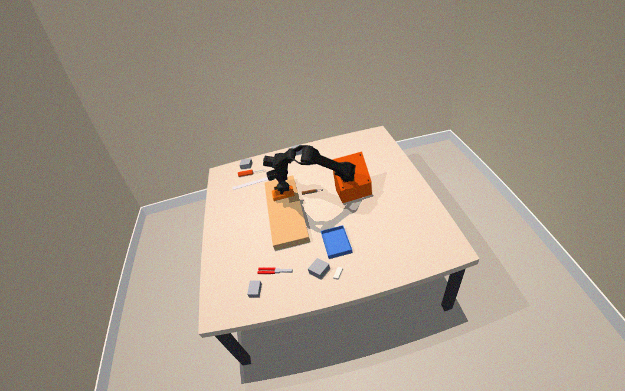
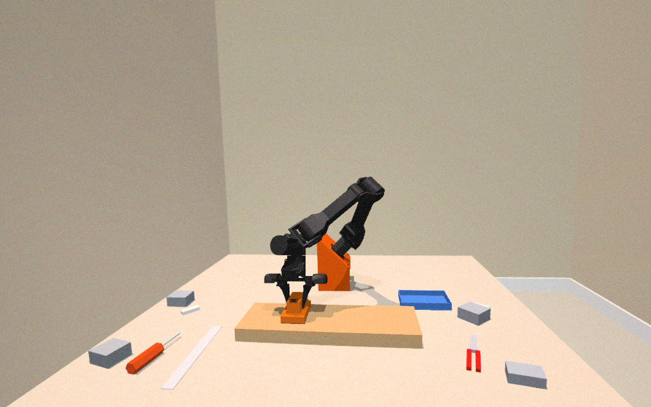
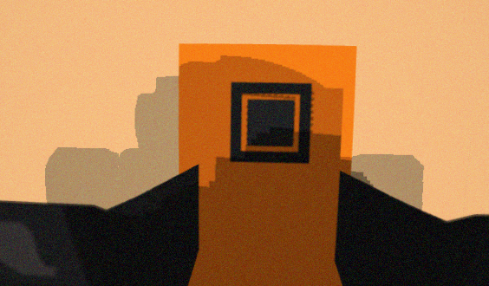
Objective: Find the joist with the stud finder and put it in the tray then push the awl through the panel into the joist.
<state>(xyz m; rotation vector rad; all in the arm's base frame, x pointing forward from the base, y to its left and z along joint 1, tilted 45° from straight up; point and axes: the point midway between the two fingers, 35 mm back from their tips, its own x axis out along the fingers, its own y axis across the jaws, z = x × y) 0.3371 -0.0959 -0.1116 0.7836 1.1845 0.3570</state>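
Right now the blue tray is 150 mm behind my gripper tip, 440 mm to the left of it and 50 mm below it. From my gripper tip the other things lie so: awl (180 mm behind, 20 mm to the left, 60 mm below); then white ruler (120 mm ahead, 270 mm to the right, 70 mm below); then stud finder (10 mm ahead, 20 mm above).
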